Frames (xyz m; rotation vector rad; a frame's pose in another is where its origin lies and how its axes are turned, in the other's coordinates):
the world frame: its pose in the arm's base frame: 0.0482 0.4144 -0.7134 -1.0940 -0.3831 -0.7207
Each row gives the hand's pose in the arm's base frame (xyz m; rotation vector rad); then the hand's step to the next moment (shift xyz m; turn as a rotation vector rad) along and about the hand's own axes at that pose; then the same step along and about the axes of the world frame.
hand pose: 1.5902 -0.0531 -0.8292 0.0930 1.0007 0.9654
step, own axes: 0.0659 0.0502 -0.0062 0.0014 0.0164 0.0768
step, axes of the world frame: -0.0580 0.0186 0.0565 0.0520 0.0088 0.0582
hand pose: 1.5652 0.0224 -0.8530 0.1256 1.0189 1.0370
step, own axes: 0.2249 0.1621 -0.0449 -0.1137 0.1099 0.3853
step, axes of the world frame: -0.2141 0.0422 0.1768 0.3199 -0.0601 0.2599
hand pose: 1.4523 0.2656 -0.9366 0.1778 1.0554 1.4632
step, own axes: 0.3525 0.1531 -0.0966 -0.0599 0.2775 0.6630
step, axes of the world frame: -0.3473 -0.0240 0.1892 0.4364 -0.1312 0.5590
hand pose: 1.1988 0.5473 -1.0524 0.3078 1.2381 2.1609
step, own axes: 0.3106 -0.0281 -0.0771 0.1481 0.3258 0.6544
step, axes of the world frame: -0.3008 -0.0828 0.0767 0.2774 -0.2423 0.6486
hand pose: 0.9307 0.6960 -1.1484 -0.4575 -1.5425 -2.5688
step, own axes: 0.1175 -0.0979 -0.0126 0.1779 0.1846 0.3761
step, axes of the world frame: -0.1447 -0.0503 0.0080 0.1100 -0.2169 0.3848
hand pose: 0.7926 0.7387 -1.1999 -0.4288 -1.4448 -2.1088
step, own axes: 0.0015 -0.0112 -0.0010 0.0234 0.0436 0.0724
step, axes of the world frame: -0.0111 0.0004 -0.0023 0.0308 -0.0324 0.0755
